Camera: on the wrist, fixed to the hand. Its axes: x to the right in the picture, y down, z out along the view.
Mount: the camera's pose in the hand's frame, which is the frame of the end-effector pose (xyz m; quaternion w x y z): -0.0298 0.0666 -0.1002 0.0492 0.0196 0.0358 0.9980
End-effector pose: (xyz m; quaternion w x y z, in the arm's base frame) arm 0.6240 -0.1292 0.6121 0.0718 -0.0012 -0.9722 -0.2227
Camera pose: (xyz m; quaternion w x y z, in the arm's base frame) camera 0.6697 -0.1117 0.7260 0.2606 -0.9609 -0.0484 0.0797
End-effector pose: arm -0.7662 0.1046 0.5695 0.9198 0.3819 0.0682 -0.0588
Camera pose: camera -0.7929 0.2242 0.5508 0.0940 0.1070 -0.3460 0.9274
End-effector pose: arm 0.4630 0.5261 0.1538 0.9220 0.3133 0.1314 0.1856
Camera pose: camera 0.3830 0.6154 0.1222 0.1507 -0.1580 0.2696 -0.9379
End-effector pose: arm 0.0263 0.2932 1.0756 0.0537 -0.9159 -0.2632 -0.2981
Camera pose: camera -0.0117 0.1972 1.1442 0.3275 -0.2960 0.8972 0.0113
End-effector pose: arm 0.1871 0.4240 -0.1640 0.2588 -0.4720 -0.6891 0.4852
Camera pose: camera 0.3079 0.4452 -0.1822 0.4375 0.7232 -0.4559 -0.2787
